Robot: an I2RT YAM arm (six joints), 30 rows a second.
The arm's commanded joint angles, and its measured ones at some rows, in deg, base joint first. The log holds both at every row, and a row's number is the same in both.
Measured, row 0:
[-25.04 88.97 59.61 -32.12 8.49 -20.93]
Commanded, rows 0 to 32:
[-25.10 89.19 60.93 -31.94 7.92 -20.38]
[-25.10 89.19 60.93 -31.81 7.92 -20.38]
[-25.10 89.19 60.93 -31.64 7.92 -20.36]
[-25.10 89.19 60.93 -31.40 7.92 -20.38]
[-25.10 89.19 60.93 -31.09 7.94 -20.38]
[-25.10 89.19 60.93 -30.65 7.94 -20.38]
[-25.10 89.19 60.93 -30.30 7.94 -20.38]
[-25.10 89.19 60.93 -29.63 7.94 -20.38]
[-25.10 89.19 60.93 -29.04 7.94 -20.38]
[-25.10 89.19 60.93 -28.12 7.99 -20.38]
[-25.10 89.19 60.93 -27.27 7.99 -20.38]
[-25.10 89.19 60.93 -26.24 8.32 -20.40]
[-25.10 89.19 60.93 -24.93 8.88 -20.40]
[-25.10 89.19 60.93 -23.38 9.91 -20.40]
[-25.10 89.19 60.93 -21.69 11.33 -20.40]
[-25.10 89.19 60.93 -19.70 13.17 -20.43]
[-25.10 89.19 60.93 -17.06 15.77 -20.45]
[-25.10 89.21 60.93 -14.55 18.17 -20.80]
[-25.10 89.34 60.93 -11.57 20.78 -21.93]
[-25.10 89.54 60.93 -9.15 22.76 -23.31]
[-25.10 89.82 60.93 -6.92 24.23 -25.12]
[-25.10 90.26 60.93 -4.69 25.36 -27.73]
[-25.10 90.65 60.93 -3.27 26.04 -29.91]
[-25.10 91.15 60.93 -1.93 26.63 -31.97]
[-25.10 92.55 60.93 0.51 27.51 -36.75]
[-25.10 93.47 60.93 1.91 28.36 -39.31]
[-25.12 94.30 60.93 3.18 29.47 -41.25]
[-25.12 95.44 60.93 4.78 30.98 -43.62]
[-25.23 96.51 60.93 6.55 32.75 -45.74]
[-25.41 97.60 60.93 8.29 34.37 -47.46]
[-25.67 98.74 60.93 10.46 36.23 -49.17]
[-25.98 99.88 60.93 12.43 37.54 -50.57]
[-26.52 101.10 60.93 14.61 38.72 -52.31]
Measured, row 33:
[-25.32 97.95 60.14 10.72 31.24 -42.63]
